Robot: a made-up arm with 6 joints. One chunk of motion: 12 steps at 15 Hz.
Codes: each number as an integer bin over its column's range. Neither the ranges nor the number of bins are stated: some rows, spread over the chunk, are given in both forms.
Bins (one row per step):
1: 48 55 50 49 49 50
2: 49 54 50 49 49 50
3: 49 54 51 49 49 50
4: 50 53 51 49 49 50
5: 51 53 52 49 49 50
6: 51 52 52 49 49 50
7: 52 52 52 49 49 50
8: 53 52 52 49 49 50
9: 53 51 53 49 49 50
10: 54 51 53 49 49 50
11: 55 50 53 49 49 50
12: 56 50 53 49 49 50
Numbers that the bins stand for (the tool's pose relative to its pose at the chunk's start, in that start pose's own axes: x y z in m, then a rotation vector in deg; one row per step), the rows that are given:
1: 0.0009 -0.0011 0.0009 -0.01 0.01 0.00
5: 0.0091 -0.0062 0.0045 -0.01 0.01 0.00
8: 0.0145 -0.0087 0.0045 -0.01 0.01 0.00
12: 0.0227 -0.0137 0.0064 -0.01 0.01 0.00
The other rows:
2: 0.0036 -0.0036 0.0009 -0.01 0.01 0.00
3: 0.0036 -0.0036 0.0027 -0.01 0.01 0.00
4: 0.0064 -0.0062 0.0027 -0.01 0.01 0.00
6: 0.0091 -0.0087 0.0045 -0.01 0.01 0.00
7: 0.0118 -0.0087 0.0045 -0.01 0.01 0.00
9: 0.0145 -0.0112 0.0064 -0.01 0.01 0.00
10: 0.0173 -0.0112 0.0064 -0.01 0.01 0.00
11: 0.0200 -0.0137 0.0064 -0.01 0.01 0.00

